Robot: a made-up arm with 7 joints. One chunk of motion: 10 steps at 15 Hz.
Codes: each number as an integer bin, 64 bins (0 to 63) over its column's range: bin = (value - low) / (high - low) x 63, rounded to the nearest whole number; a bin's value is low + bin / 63 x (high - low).
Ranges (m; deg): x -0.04..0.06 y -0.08..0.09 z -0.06..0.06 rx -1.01..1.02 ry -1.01..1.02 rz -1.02..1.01
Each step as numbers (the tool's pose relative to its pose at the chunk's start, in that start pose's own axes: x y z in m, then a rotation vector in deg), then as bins.
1 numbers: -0.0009 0.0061 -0.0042 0.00 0.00 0.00
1 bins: 25 32 29 31 31 32
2 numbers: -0.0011 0.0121 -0.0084 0.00 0.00 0.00
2 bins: 25 34 27 31 31 32
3 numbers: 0.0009 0.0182 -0.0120 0.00 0.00 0.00
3 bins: 26 36 25 31 31 32
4 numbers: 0.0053 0.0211 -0.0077 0.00 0.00 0.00
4 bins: 29 37 27 31 31 32
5 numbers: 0.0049 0.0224 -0.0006 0.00 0.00 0.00
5 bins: 28 38 31 31 31 32
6 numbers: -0.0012 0.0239 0.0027 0.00 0.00 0.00
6 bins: 24 39 33 31 31 32
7 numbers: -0.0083 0.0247 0.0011 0.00 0.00 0.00
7 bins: 20 39 32 31 31 32
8 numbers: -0.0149 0.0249 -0.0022 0.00 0.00 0.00
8 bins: 16 39 30 31 31 32
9 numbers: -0.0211 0.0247 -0.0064 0.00 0.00 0.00
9 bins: 12 39 28 31 31 32
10 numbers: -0.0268 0.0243 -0.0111 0.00 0.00 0.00
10 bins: 8 39 26 31 31 32
